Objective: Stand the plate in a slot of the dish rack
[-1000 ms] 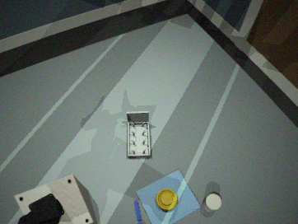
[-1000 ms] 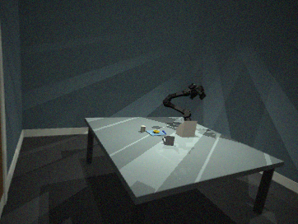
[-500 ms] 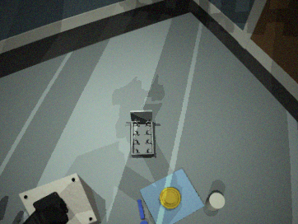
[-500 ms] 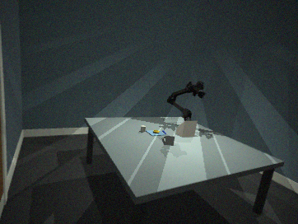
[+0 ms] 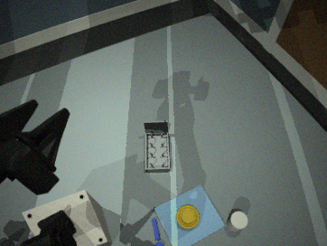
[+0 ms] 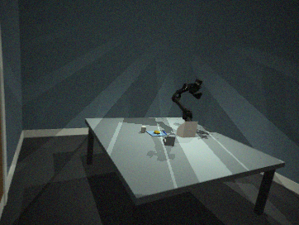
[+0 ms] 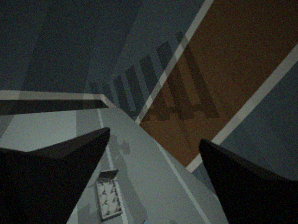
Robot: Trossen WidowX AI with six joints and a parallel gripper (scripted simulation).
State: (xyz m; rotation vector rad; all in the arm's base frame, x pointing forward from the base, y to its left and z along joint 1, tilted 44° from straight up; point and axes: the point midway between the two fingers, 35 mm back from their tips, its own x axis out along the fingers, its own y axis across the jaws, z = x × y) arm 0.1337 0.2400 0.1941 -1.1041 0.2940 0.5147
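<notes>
Right now the plate is 16 cm ahead of my gripper tip, 16 cm to the right of it and 42 cm below it. Also, from my gripper tip: white cup (27 cm ahead, 24 cm to the right, 41 cm below); then dish rack (18 cm ahead, 5 cm to the left, 41 cm below).
</notes>
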